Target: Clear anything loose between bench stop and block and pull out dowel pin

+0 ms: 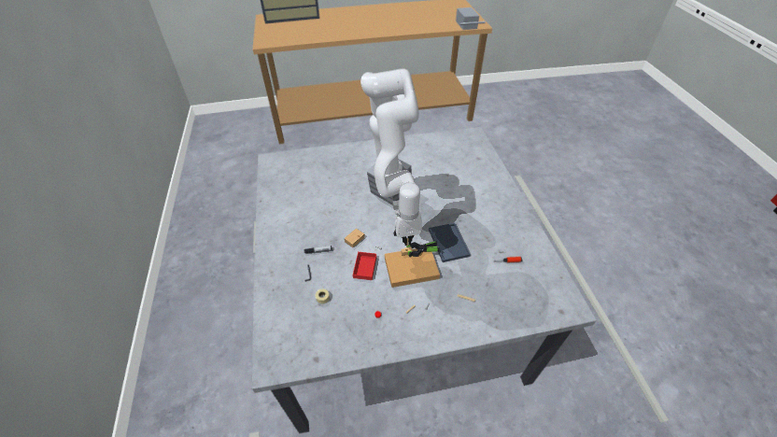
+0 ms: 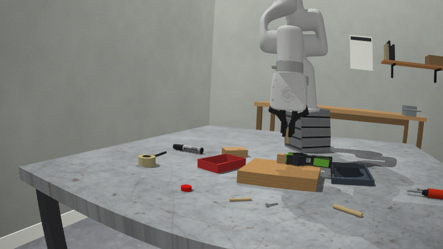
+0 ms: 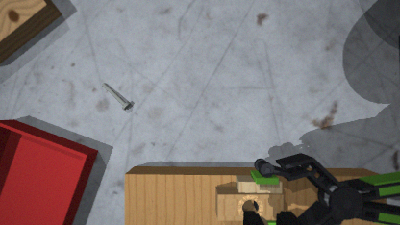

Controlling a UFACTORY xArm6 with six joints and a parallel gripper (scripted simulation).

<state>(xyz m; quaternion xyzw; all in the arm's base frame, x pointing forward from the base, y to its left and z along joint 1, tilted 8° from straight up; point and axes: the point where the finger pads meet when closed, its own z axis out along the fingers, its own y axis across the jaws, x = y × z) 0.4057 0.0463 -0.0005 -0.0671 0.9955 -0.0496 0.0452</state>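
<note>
Now: hand 180 mm to the left of the red tray, 120 mm above it and 40 mm short of it. Also, from my hand: bench board 100 mm below, 50 mm ahead, 10 mm to the left; dowel pin 20 mm below; wooden block 80 mm below.
</note>
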